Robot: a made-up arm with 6 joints.
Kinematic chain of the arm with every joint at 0, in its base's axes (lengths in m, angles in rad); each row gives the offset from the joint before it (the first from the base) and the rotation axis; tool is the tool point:
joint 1: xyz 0 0 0.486 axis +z
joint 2: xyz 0.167 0 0 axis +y
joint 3: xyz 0 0 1.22 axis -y
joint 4: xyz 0 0 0.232 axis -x
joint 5: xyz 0.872 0 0 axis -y
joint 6: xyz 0.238 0 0 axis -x
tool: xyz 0 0 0
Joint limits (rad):
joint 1: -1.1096..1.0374
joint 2: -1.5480..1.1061
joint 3: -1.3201..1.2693
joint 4: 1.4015..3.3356
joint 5: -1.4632..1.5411
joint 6: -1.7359..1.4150
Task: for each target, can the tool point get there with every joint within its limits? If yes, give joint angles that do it. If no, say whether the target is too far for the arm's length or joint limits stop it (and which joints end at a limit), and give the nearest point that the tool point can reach.
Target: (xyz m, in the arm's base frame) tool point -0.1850 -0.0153 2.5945
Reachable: yes | joints -0.1997 -0.5419 0.3862 2.8589 -0.8925 0.5253
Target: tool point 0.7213 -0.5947 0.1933
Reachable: yes | joints -0.7258 0.8361 -1.0265 2.4935 0.2383 -1.0682
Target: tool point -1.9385 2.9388 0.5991
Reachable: no: too far | nearest point -1.2065 1.8290 0.5759 | short by 1.330 m
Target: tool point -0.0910 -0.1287 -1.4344
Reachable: no: joint limits stop it (at a limit: joint 1, joint 2) | nearest point 0.3243 -0.6930 0.0051 | short by 1.601 m
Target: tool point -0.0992 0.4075 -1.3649
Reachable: no: joint limits stop it (at a limit: joint 1, joint 2, joint 4) | nearest point 0.4130 0.7259 -0.0259 | short by 1.469 m
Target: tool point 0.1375 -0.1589 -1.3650
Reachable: no: joint limits stop it (at a limit: joint 2) | nearest point 0.5242 -0.6058 -0.0122 | short by 1.476 m
